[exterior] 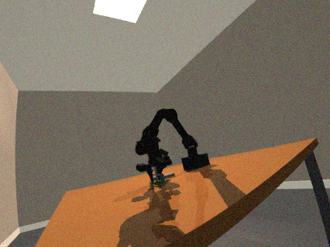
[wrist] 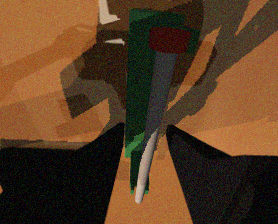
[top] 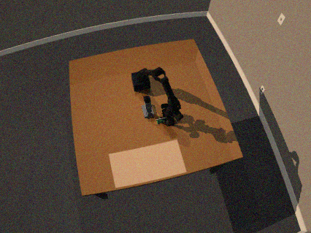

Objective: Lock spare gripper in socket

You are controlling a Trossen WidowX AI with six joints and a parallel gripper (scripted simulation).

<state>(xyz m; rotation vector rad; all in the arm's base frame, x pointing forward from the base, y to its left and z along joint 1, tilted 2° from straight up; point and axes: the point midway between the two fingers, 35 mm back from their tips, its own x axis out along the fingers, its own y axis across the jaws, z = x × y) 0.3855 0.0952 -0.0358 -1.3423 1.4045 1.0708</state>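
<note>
My gripper tip is now 10 mm to the right of the green piece and 10 mm below it. Round my gripper tip: mount: 100 mm to the right, 100 mm behind, 40 mm above; then spare gripper: 120 mm behind, 100 mm to the right, 100 mm above.
</note>
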